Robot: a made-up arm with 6 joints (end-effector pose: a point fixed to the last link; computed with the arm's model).
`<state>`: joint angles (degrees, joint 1 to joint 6).
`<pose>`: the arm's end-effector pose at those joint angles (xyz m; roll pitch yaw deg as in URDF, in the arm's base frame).
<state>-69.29 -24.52 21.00 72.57 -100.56 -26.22</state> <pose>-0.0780 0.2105 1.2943 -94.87 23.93 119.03</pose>
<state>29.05 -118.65 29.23 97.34 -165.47 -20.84</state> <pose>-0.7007 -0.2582 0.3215 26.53 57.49 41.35</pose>
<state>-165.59 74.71 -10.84 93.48 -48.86 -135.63</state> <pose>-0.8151 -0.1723 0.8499 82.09 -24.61 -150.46</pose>
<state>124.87 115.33 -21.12 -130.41 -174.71 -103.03</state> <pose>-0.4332 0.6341 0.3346 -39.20 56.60 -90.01</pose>
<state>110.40 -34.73 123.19 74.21 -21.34 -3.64</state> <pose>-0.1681 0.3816 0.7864 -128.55 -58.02 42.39</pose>
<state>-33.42 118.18 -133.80 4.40 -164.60 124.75</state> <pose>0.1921 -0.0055 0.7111 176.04 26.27 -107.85</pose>
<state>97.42 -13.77 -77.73 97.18 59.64 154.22</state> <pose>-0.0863 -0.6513 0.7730 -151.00 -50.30 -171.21</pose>
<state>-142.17 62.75 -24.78 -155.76 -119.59 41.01</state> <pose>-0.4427 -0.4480 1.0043 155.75 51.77 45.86</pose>
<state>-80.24 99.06 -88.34 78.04 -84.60 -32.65</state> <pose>0.0606 -0.4150 0.9163 -86.91 -2.88 116.33</pose>
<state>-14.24 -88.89 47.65 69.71 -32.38 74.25</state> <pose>-0.7523 0.2725 0.9460 51.85 -1.67 -99.77</pose>
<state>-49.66 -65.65 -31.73 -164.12 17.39 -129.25</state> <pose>-0.5975 0.7862 0.5206 81.25 69.99 -149.01</pose>
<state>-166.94 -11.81 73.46 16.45 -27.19 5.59</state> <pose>-0.4196 -0.0931 1.1497 15.18 -61.21 -29.11</pose>
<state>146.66 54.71 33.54 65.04 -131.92 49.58</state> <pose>-0.6320 0.4413 0.7226 -68.22 10.55 -45.23</pose>
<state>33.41 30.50 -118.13 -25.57 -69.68 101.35</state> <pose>-0.3810 -0.1136 0.7636 170.99 61.11 -21.43</pose>
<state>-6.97 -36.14 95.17 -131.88 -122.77 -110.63</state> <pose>0.1625 0.0886 0.9847 -137.74 28.29 18.84</pose>
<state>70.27 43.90 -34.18 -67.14 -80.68 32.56</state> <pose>-0.0116 0.3310 1.2911 -10.43 49.35 175.40</pose>
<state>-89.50 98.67 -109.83 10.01 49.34 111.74</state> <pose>0.0944 -0.3161 1.0051 -48.25 -38.01 -169.75</pose>
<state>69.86 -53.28 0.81 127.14 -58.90 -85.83</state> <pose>-0.2449 -0.6362 1.0586 -42.83 -4.57 -82.06</pose>
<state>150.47 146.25 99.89 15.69 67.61 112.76</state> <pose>0.2478 -0.2323 0.0549 46.93 -14.86 17.32</pose>
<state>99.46 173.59 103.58 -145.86 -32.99 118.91</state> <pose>0.0413 -0.5468 0.1958 -53.25 3.13 -155.87</pose>
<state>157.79 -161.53 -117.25 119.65 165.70 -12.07</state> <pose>-0.3216 0.0147 0.2134 178.26 -60.96 -36.52</pose>
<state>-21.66 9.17 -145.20 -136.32 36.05 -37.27</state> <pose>-0.2915 0.1798 0.3493 -179.72 -0.92 -151.50</pose>
